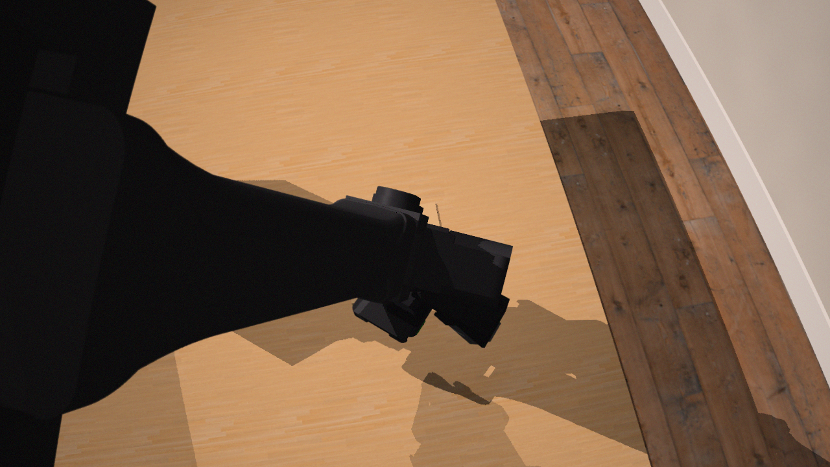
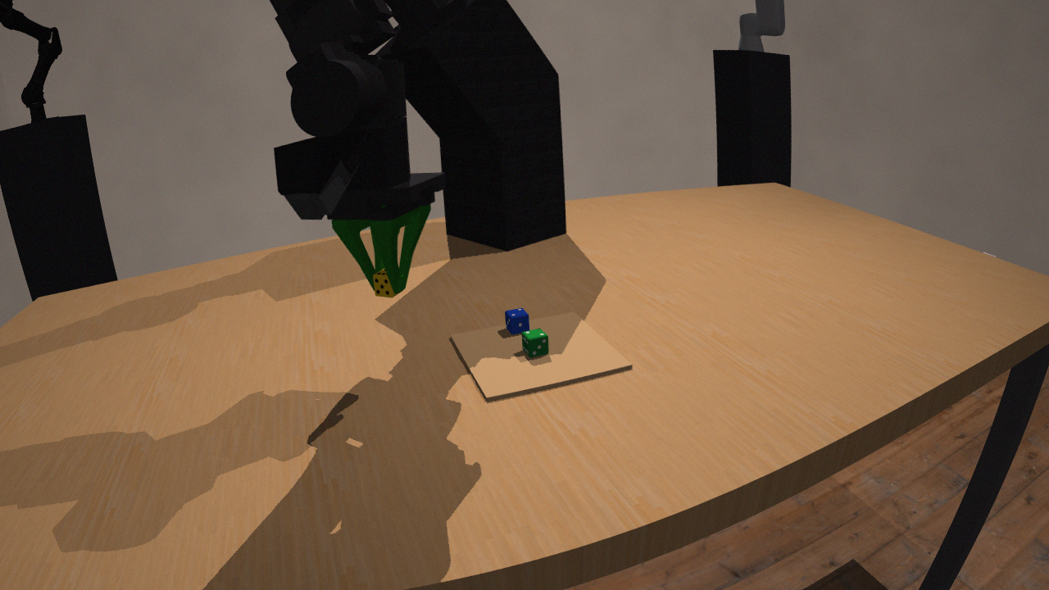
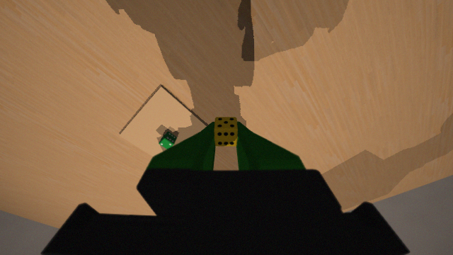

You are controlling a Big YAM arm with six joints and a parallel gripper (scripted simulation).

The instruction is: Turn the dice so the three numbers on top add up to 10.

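My gripper is now 13 cm to the right of the green die, 8 cm above it and 1 cm short of it. Also, from my hand: blue die 13 cm to the left, 8 cm below, 5 cm behind; tan mat 13 cm to the left, 10 cm below; yellow die right at my hand.
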